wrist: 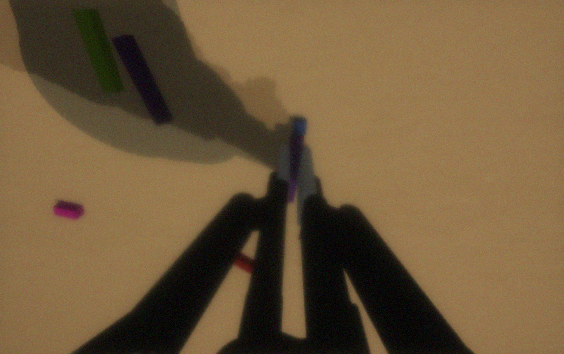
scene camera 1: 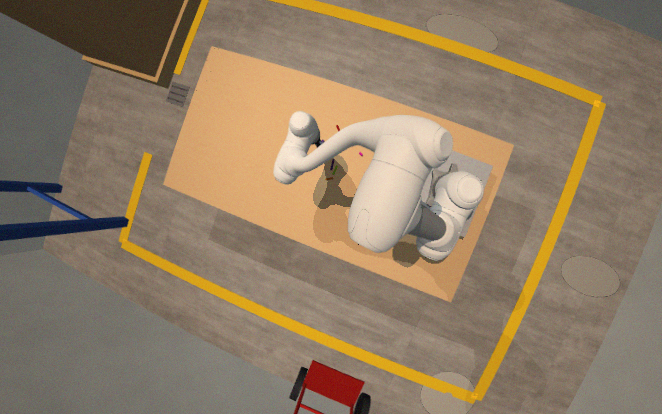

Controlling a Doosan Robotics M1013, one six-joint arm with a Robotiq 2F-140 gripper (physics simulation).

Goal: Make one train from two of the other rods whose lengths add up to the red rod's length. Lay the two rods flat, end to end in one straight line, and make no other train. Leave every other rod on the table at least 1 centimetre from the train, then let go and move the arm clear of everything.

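Frame: origin at the arm's base, x ahead, y left, z up, level; millimetres.
Where they show: gripper, fingertip midpoint: [wrist: 293, 161] [scene camera 1: 319, 145].
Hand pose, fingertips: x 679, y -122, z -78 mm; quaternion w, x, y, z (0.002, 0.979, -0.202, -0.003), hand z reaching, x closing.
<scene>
After its pixels a point has its place.
My gripper [scene camera 1: 320, 143] @[x 679, y -123, z -78 mm] [wrist: 293, 161] @[x 679, y -123, z -78 mm] is shut on a purple rod [wrist: 297, 149] @[x 686, y -109, z -68 mm]. A short blue rod [wrist: 299, 125] @[x 692, y -92, z -71 mm] shows right at the held rod's far end; whether they touch or the held rod is above the table, I cannot tell. A second, dark purple rod [scene camera 1: 332, 164] @[x 591, y -34, z -72 mm] [wrist: 142, 80] @[x 594, y -30, z -71 mm] lies in the arm's shadow, beside a green rod [scene camera 1: 335, 170] @[x 570, y -5, z -72 mm] [wrist: 98, 50] @[x 576, y -6, z -71 mm]. An orange-brown rod [scene camera 1: 329, 178] @[x 593, y 43, z -71 mm] lies near them. A magenta rod [scene camera 1: 361, 154] @[x 449, y -112, z -71 mm] [wrist: 68, 210] @[x 459, y -113, z -72 mm] lies apart. The red rod [scene camera 1: 338, 128] @[x 596, y -229, z -72 mm] [wrist: 244, 262] @[x 598, y -221, z -72 mm] is partly hidden by the gripper in the wrist view.
The rods lie on a light wooden table [scene camera 1: 240, 100] @[x 1189, y -312, z -81 mm]. The white arm [scene camera 1: 390, 180] @[x 349, y 75, z 753 mm] reaches over it from its base plate [scene camera 1: 472, 167] @[x -99, y -134, z -1 mm] and hides part of the top. Yellow floor lines [scene camera 1: 300, 327] surround the table. A red cart [scene camera 1: 334, 384] stands beyond them.
</scene>
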